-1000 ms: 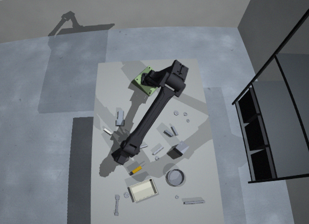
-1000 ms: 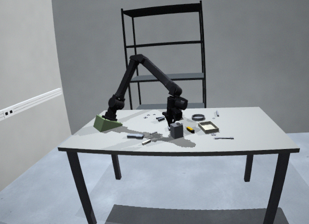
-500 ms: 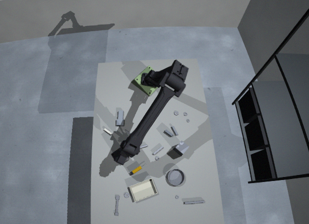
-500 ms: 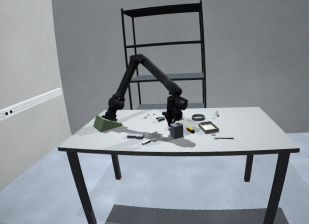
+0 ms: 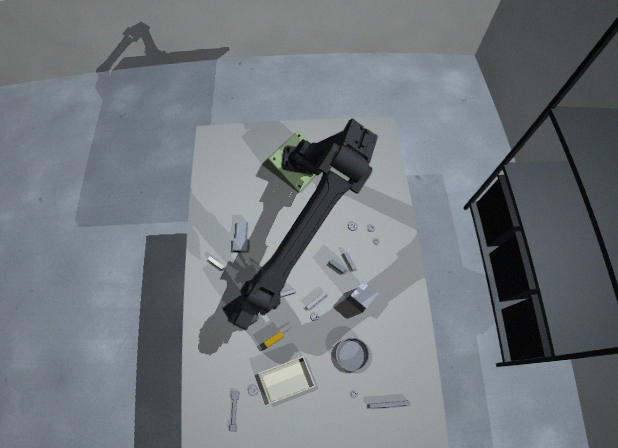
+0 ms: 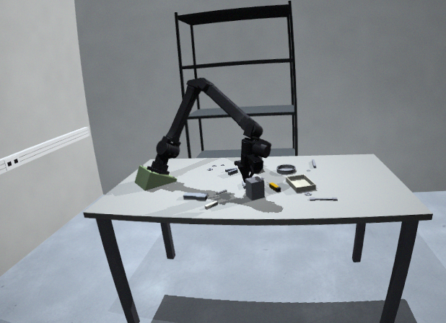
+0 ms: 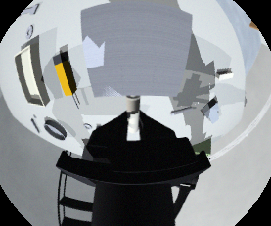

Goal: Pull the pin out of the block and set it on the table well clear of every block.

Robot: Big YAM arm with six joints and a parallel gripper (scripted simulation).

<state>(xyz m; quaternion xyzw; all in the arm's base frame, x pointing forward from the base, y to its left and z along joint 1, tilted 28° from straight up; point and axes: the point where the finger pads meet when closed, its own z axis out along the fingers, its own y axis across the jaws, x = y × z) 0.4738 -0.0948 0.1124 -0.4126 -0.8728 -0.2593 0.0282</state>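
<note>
Right now my hand is 20 mm short of the pale pin and 20 mm to the left of it. Also, from my hand: white bar (100 mm behind, 190 mm to the right, 40 mm below); grey block (50 mm ahead, 60 mm to the right); shallow cream tray (240 mm ahead, 80 mm to the left, 40 mm below).
</note>
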